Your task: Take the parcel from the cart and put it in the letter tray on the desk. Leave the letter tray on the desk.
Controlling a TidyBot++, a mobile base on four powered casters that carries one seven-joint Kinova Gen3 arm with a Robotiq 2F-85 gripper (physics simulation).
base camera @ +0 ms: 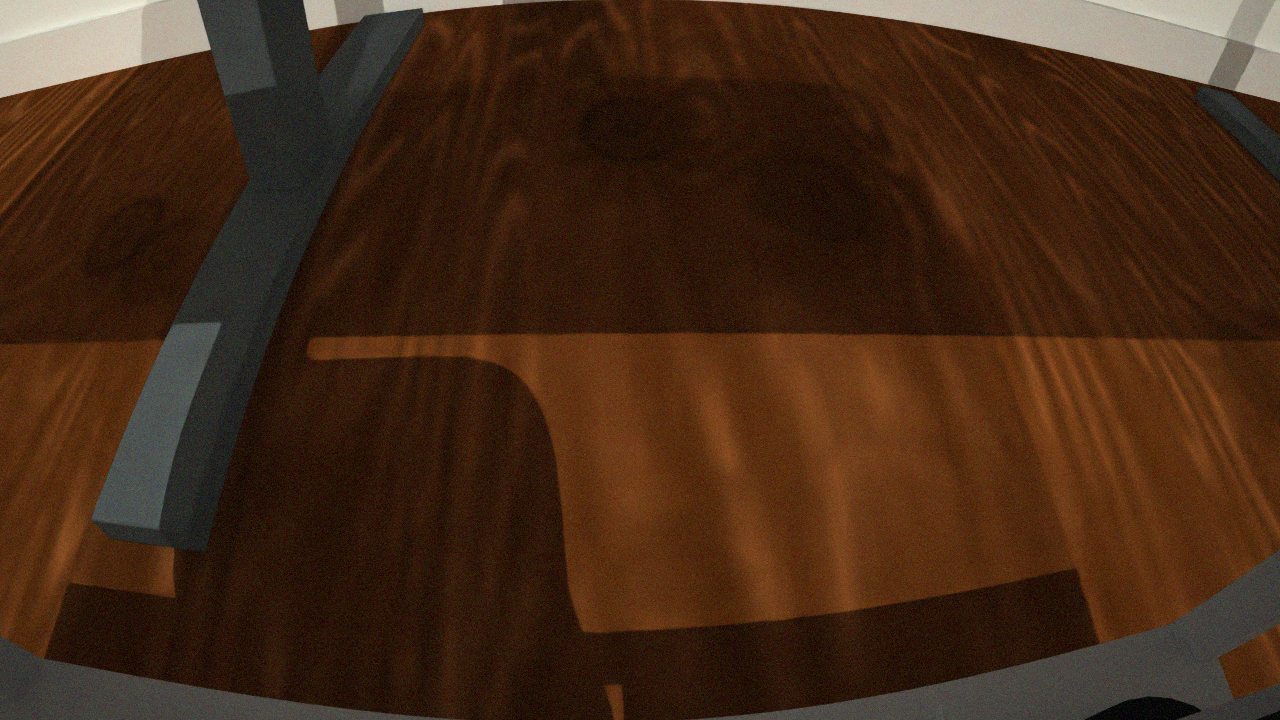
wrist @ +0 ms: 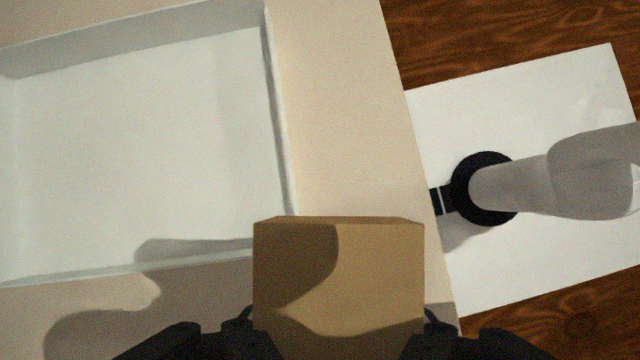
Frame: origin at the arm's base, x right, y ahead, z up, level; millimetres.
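Seen in the pictures: gripper, fingertip midpoint: [wrist: 337,315]; arm's base at its link origin: [wrist: 489,188].
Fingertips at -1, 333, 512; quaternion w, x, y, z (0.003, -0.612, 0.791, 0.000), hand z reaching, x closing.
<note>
Pixels of each thing's middle, then the offset from my fingertips to it, as dx, dy, dz. "pt": a spot on its surface instead. Level surfaces: height alone.
- parcel at the middle of its body: [wrist: 337,325] +5, -1, +25
- white letter tray at the middle of its body: [wrist: 125,148] +164, +191, -156
- beige desk at its surface level: dz -189
- brown wooden floor at its surface level: dz -908
- foot at a spot on its surface: [base camera: 1248,134] pt +946, +458, -889
The parcel [wrist: 340,275], a tan box, shows at the lower middle of the wrist view. My gripper [wrist: 337,315] is shut on it, with black fingers at its left and right sides. The white letter tray [wrist: 145,145] lies on the beige desk [wrist: 340,110], at the left of the wrist view. The parcel hangs above the desk and covers the tray's near right corner in this view. The gap between the parcel and the surface below is hard to tell. The cart does not show in either view.
The robot's white base [wrist: 525,265] and grey arm [wrist: 590,185] show beyond the desk's right edge, over the brown wooden floor [wrist: 480,35]. In the base camera view, a dark desk leg and foot [base camera: 259,241] stand at the left, and another foot [base camera: 1248,134] at the far right.
</note>
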